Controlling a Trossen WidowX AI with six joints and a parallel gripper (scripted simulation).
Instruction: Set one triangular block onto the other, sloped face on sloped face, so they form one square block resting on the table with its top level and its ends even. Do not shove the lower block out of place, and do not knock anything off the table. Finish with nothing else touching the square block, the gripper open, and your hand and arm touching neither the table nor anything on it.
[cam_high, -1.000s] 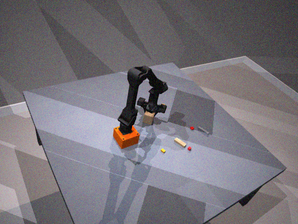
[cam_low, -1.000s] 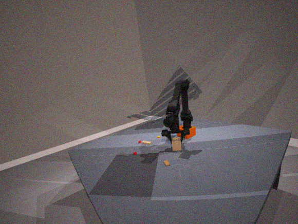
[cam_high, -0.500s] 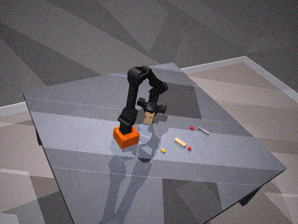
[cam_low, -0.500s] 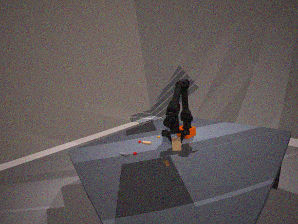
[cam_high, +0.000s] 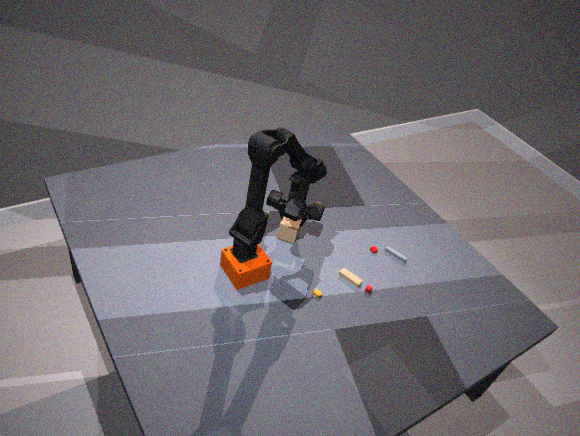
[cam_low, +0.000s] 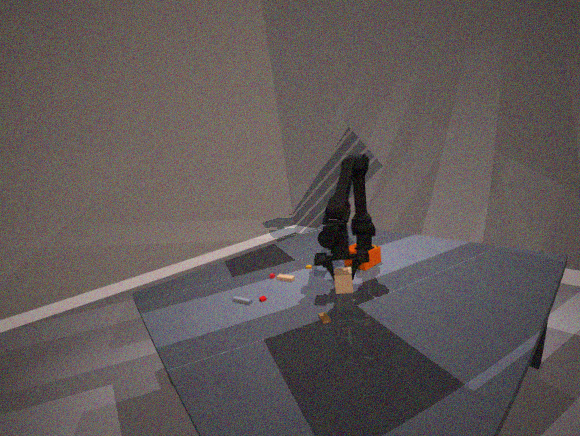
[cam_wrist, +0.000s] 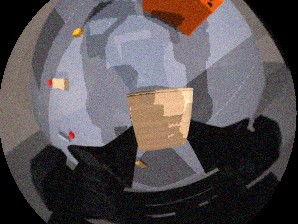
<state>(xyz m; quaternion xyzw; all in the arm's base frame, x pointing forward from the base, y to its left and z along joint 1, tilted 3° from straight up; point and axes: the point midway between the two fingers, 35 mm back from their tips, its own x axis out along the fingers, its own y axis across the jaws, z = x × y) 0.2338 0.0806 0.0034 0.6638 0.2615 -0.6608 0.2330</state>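
The tan triangular block lies 1 cm above my gripper tip. Round my gripper tip: small tan piece: 17 cm ahead, 7 cm to the left, 4 cm below; then long tan block: 26 cm to the right, 7 cm ahead, 3 cm below; then small orange piece: 27 cm to the right, 7 cm behind, 4 cm below.
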